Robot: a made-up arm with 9 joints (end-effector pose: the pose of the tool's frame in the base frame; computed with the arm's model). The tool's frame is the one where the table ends.
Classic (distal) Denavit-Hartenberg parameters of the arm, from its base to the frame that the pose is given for. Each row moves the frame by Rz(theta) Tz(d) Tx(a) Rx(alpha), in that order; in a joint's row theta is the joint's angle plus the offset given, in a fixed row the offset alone. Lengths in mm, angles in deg.
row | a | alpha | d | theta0
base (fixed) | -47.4 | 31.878 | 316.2 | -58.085
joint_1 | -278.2 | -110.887 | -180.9 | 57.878
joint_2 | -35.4 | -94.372 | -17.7 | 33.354
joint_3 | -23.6 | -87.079 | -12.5 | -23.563
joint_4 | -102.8 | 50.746 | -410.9 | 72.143
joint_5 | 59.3 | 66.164 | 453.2 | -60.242
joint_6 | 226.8 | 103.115 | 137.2 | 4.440
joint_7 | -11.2 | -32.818 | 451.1 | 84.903
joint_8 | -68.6 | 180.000 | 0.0 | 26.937
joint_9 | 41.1 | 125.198 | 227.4 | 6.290
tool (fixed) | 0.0 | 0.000 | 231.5 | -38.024
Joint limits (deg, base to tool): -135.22..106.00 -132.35..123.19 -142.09..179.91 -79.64..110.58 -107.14..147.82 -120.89..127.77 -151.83..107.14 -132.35..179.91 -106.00..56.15
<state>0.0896 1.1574 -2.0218 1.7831 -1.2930 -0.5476 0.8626 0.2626 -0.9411</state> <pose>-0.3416 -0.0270 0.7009 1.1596 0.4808 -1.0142</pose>
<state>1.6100 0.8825 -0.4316 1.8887 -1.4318 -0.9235 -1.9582 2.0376 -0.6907</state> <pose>-0.2244 -0.2878 0.1853 0.9401 -0.0169 -0.1399</pose>
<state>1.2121 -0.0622 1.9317 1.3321 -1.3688 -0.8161 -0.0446 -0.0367 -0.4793</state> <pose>0.1880 0.0250 0.1816 1.2961 -1.2869 -1.8512</pose>
Working (the frame after each row of the table, in the pose's form):
after base (fixed): -0.0251 0.0402 0.3162 0.5074 -0.2818 -0.9866
after joint_1: -0.0142 -0.1518 0.0458 -1.6382 -1.5052 0.2087
after joint_2: -0.0234 -0.1890 0.0555 2.2032 1.1227 0.4581
after joint_3: -0.0451 -0.1748 0.0492 1.2918 -0.9516 0.1372
after joint_4: 0.2545 0.1229 0.0800 -0.4775 -0.8676 2.4984
after joint_5: 0.0973 -0.0955 0.4494 1.5937 -0.3845 0.5462
after joint_6: 0.3360 -0.2039 0.4105 -2.8680 -0.1490 0.2356
after joint_7: 0.2555 -0.0818 -0.0163 2.1440 -1.5423 -0.8861
after joint_8: 0.2630 -0.0136 -0.0164 -0.5516 0.6148 -1.5964
after joint_9: 0.3996 -0.0671 0.1622 0.7301 -1.4842 -1.3722

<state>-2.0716 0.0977 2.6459 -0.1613 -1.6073 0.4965 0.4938 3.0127 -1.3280</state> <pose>0.3236 0.8373 -0.1383 0.7133 1.8074 -0.4439</pose>
Working (the frame after each row of the table, in the pose's form):
after base (fixed): -0.0251 0.0402 0.3162 0.5074 -0.2818 -0.9866
after joint_1: 0.1594 0.3149 0.2909 -0.5960 1.6559 -1.1213
after joint_2: 0.1505 0.3340 0.3243 -1.1615 1.7339 0.8782
after joint_3: 0.1617 0.3120 0.3142 1.1029 0.4311 2.4804
after joint_4: -0.0999 0.3216 -0.0187 -0.6179 -0.7440 -1.9974
after joint_5: -0.0376 0.6830 0.2540 0.3904 1.3491 0.7866
after joint_6: 0.0643 0.9264 0.2289 1.9466 2.2283 -0.2473
after joint_7: 0.0627 0.8226 -0.2102 2.3149 -0.3447 -0.0321
after joint_8: 0.1195 0.7908 -0.1884 -0.1436 1.0316 2.3349
after joint_9: 0.1581 0.9787 -0.0596 1.2466 1.4572 0.0004

